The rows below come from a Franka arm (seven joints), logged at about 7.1 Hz.
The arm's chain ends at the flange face. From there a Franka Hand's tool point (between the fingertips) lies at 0.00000 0.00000 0.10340 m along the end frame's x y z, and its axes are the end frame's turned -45 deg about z.
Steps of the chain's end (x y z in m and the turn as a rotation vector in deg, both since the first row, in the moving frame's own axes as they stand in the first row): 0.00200 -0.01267 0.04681 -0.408 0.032 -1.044; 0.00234 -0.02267 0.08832 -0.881 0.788 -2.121; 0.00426 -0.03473 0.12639 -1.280 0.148 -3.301; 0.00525 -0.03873 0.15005 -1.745 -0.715 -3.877
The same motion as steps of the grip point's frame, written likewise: 0.00990 -0.00698 0.04681 -0.311 -0.266 -1.044; 0.01761 -0.01224 0.08830 -1.180 -0.066 -2.121; 0.02618 -0.01968 0.12636 -1.010 -0.800 -3.301; 0.02801 -0.02225 0.14999 -0.728 -1.739 -3.877
